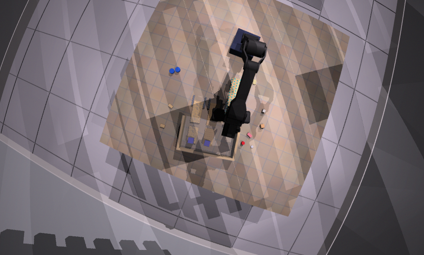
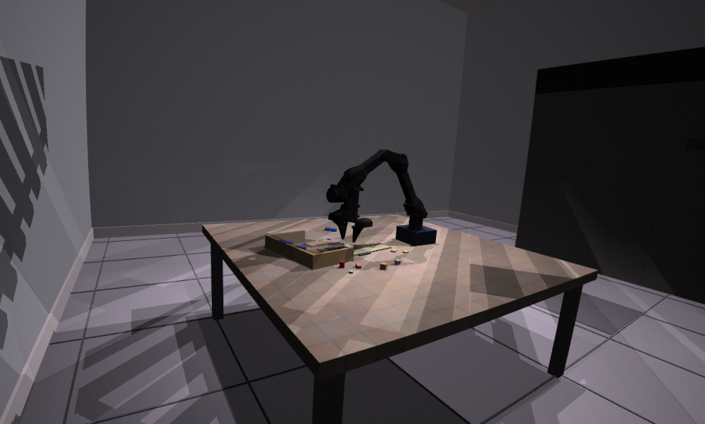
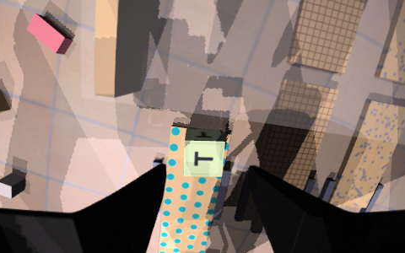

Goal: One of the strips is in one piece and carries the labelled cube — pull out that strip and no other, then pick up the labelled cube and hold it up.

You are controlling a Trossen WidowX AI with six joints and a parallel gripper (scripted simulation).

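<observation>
The strip lies 110 mm behind my gripper tip, 50 mm below it and 10 mm to the right of it. Round my gripper tip: tan cube (200 mm to the left, 50 mm below, 10 mm behind); then pink block (150 mm to the left, 60 mm ahead, 50 mm below); then red disc (120 mm to the left, 120 mm ahead, 50 mm below).
</observation>
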